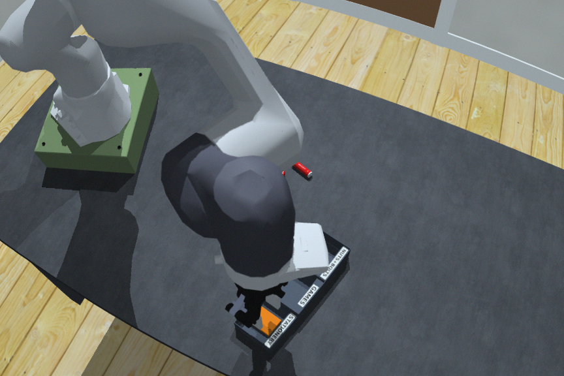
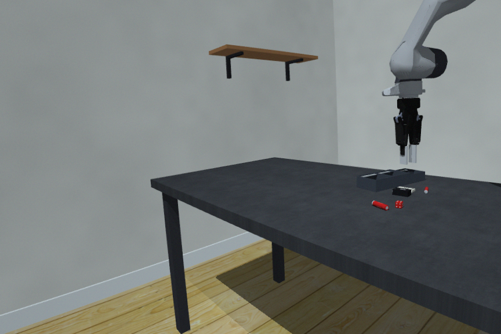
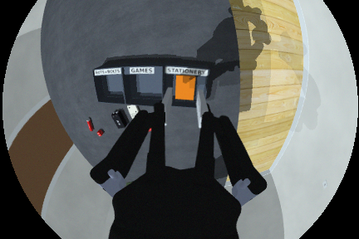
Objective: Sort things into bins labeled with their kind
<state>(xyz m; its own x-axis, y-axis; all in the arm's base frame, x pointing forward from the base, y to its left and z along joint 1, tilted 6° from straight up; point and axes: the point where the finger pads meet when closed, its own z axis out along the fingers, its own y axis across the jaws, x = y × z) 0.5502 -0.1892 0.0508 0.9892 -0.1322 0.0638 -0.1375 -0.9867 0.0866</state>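
Now: hand 13 cm to the right of the white domino, 9 cm above it and 7 cm past it. The rest, counted from my hand: bin tray 8 cm to the left, 7 cm below, 1 cm ahead; then black 9V battery 19 cm to the left, 8 cm below, 7 cm behind; then orange block 8 cm below.
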